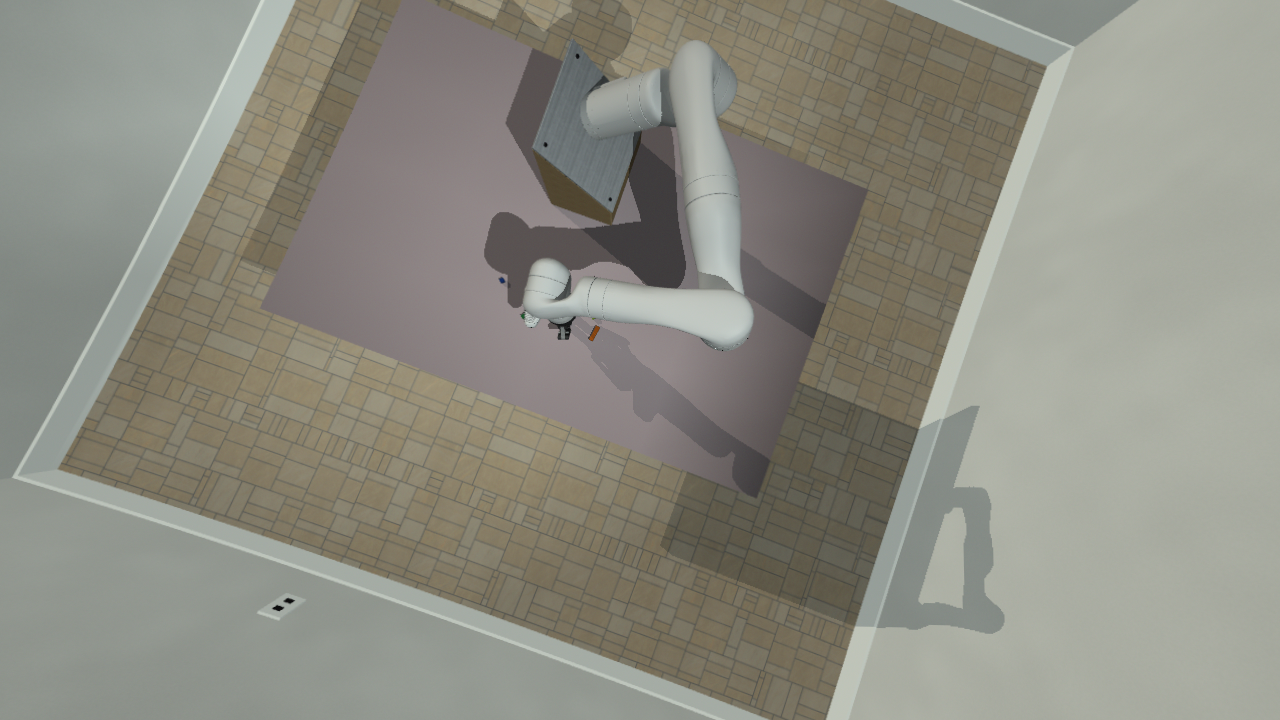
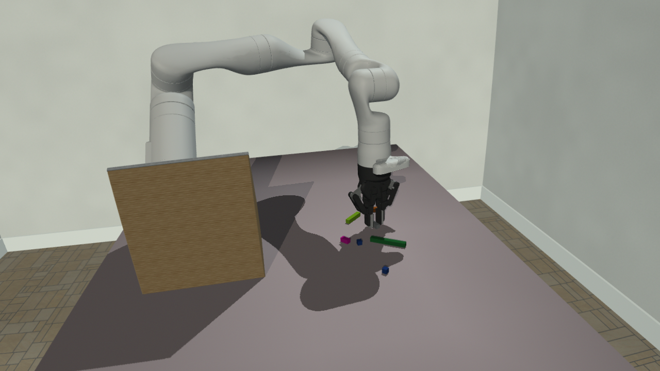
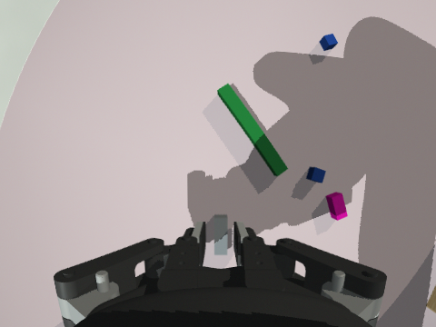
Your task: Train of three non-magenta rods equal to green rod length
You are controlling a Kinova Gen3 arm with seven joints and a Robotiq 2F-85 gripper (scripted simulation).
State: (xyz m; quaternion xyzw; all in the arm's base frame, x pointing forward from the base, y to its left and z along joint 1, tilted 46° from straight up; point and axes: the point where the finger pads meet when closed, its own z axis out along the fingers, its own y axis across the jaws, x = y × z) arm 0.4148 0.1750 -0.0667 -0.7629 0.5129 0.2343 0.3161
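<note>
The grey rod lies 2 cm below my hand. The rest, counted from my hand: green rod (1 cm ahead, 9 cm to the right, 2 cm below); orange rod (1 cm ahead, 8 cm to the left, 2 cm below); lime rod (4 cm behind, 5 cm to the left, 2 cm below).
</note>
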